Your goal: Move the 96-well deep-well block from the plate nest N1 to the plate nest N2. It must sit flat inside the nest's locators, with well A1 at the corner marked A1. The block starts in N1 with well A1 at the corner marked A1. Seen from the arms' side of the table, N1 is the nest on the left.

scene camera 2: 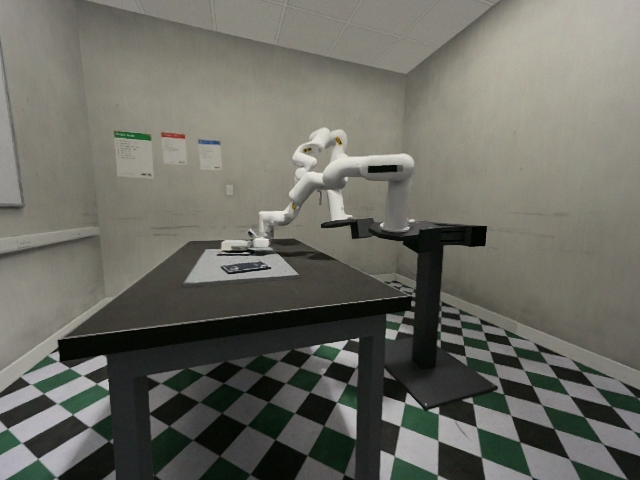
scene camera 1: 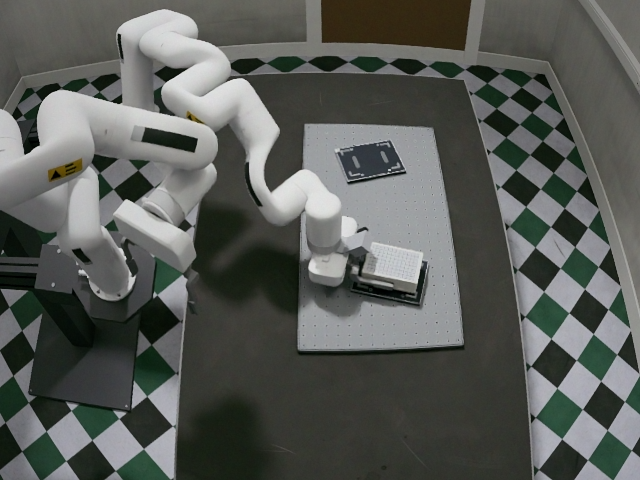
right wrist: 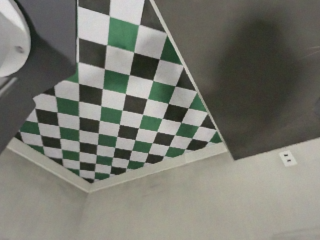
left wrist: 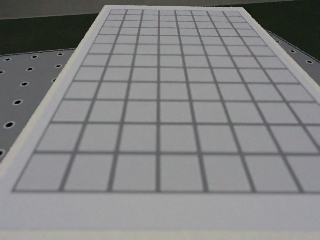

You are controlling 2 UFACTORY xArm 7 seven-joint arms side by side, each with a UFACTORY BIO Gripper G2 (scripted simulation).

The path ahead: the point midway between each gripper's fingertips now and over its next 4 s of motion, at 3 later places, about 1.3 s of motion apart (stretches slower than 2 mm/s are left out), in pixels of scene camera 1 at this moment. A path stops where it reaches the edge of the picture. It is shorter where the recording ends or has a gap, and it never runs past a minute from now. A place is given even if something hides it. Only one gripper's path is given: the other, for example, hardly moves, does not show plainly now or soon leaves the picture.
My left gripper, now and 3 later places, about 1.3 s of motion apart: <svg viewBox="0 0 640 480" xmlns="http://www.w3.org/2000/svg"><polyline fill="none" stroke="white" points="397,269 397,270 397,270 400,252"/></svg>
